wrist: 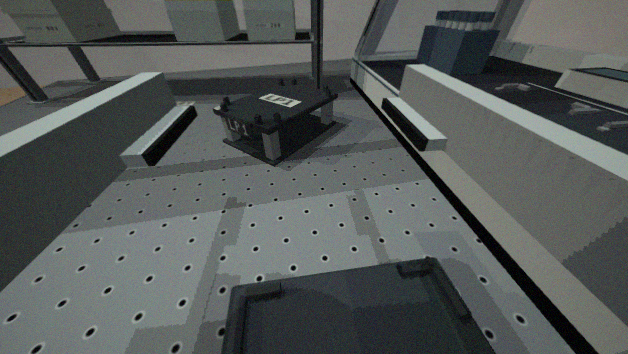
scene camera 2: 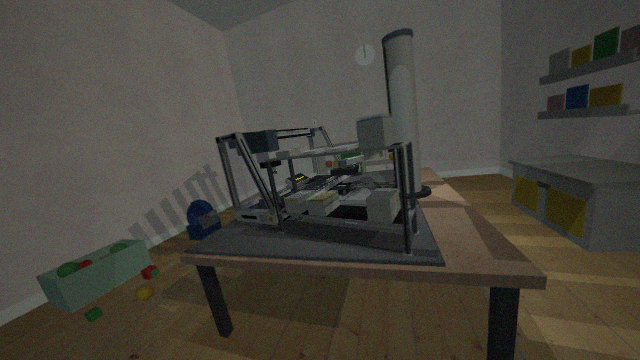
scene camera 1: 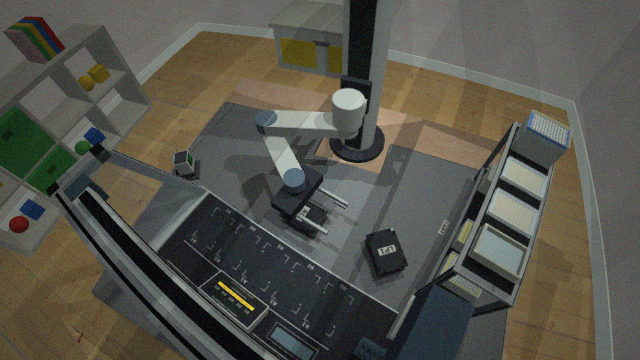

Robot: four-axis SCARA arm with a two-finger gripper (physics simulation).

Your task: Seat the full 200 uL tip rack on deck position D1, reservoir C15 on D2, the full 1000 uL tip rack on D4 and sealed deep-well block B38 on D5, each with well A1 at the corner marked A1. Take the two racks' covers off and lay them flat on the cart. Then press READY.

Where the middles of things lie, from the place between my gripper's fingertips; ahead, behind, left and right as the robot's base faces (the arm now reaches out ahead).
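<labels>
With the black plate marked LP1 (scene camera 1: 385, 247) as the reference, my hand is 70 mm above it, 190 mm to the right of it and 20 mm short of it. Counting from my hand, I find the blue tube rack (wrist: 452, 51) 30 mm below, 350 mm ahead and 240 mm to the left. The greyish tray (scene camera 1: 497, 251) is 250 mm above my hand, 60 mm ahead of it and 420 mm to the left of it, whereas the long trough (wrist: 597, 83) is 50 mm below my hand, 410 mm ahead and 10 mm to the left.
</labels>
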